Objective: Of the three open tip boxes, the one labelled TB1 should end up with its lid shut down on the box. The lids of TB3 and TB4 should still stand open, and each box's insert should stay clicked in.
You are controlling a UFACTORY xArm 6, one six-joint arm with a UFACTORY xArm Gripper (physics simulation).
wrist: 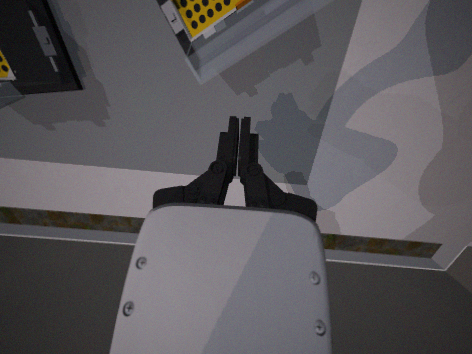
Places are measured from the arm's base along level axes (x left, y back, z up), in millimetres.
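Pixels of known places: gripper, between the fingertips: (240,128).
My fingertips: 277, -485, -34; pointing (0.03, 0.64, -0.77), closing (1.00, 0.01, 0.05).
Observation:
Behind a point stands the place of what it marks, as x, y, z.
The TB1 box (172,19) {195, -386, -137} shows in part at the top middle; its label is out of view. Its yellow insert (204,14) {238, -392, -98} with dark holes sits in it, as far as it shows. Its clear lid (240,44) {274, -432, -12} stands open on the side toward my gripper. My gripper (240,128) {277, -485, -34} is shut and empty, below that lid in the view and apart from it. The TB4 box (62,70) {42, -442, -147} is cut off at the upper left, with a corner of its yellow insert (4,69) {24, -448, -98} and part of its clear open lid (9,96) {38, -473, -79} showing. TB3 does not show.
The grey work surface (150,120) {143, -500, -155} lies under the boxes, with a pale strip (90,185) along its near side. A mottled band (75,219) and a light ledge (60,233) run beyond that strip. Shadows of the arm and boxes fall across the surface.

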